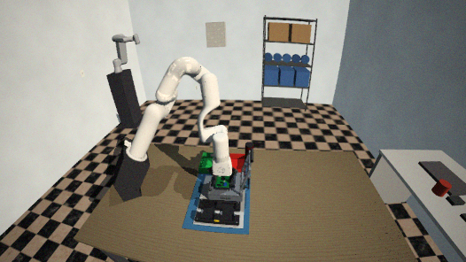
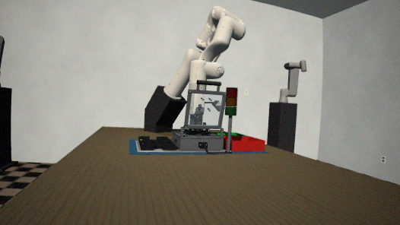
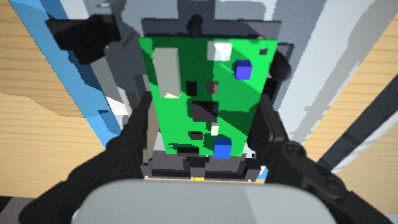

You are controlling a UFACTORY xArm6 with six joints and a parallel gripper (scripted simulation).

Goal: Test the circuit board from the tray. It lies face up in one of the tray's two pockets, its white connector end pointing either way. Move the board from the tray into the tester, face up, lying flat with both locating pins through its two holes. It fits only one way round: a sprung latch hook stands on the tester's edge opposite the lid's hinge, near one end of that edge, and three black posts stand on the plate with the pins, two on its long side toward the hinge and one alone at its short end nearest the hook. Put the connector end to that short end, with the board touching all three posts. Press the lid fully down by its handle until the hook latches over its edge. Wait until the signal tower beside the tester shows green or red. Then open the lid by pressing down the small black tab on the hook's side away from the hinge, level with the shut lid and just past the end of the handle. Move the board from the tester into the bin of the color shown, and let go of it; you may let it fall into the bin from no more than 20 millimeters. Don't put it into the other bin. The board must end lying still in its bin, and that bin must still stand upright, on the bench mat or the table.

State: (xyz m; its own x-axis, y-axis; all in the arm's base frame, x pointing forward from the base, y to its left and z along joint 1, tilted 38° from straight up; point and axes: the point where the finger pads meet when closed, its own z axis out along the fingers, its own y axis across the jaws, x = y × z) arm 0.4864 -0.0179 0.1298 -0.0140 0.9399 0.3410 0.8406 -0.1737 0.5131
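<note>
The green circuit board lies right at my hand. From my hand the other things lie so: tester plate 1 cm ahead, 1 cm to the left, 2 cm below; black latch hook 6 cm behind, 6 cm to the left; tester lid 13 cm ahead, 9 cm above.
</note>
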